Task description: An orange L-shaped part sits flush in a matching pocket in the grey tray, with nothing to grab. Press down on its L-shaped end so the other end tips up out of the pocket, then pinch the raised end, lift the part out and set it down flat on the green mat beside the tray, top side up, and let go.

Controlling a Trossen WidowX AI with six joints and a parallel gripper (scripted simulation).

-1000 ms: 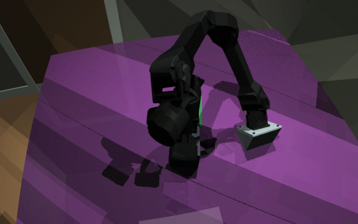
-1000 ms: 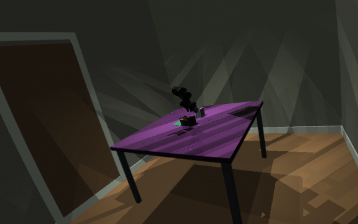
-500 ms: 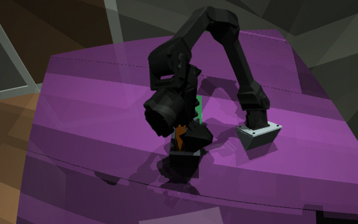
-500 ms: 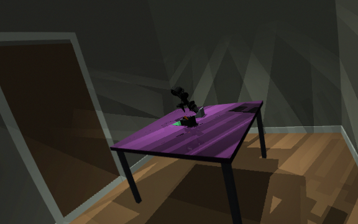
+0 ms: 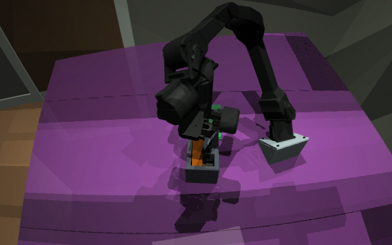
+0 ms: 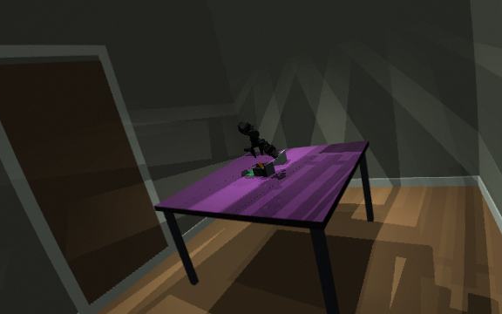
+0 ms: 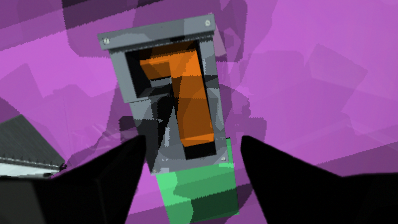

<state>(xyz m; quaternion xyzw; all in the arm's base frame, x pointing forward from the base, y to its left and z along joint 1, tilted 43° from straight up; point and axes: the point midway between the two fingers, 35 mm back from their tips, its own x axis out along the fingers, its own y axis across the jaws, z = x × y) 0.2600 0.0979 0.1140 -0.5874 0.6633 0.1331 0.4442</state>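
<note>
Right now the orange L-shaped part is 1 cm behind my gripper tip, 2 cm to the left of it and 11 cm below it. Round my gripper tip: green mat: 5 cm behind, 15 cm to the right, 16 cm below.
</note>
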